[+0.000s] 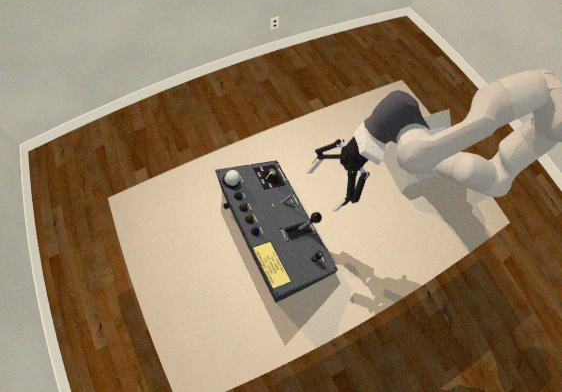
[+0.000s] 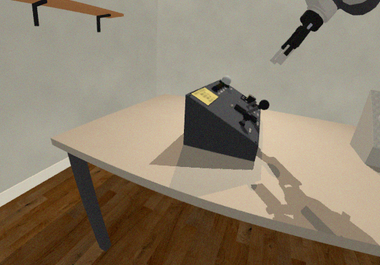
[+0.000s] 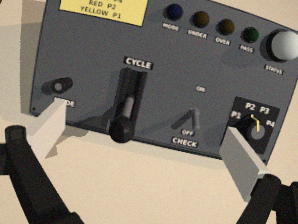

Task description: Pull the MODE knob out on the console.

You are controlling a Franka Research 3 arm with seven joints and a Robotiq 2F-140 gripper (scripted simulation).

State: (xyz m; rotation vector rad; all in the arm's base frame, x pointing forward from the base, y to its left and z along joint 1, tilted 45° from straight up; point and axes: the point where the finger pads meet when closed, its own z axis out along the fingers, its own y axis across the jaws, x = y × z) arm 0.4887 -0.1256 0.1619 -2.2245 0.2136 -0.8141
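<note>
The black mode knob lies 20 cm below my hand, 15 cm to the left of it and 7 cm ahead of it. Round my hand: cycle lever: 19 cm below, 5 cm ahead, 3 cm to the left; then dark grey console: 23 cm below, 11 cm ahead, 3 cm to the right; then check toggle: 21 cm below, 9 cm to the right, 7 cm ahead.
</note>
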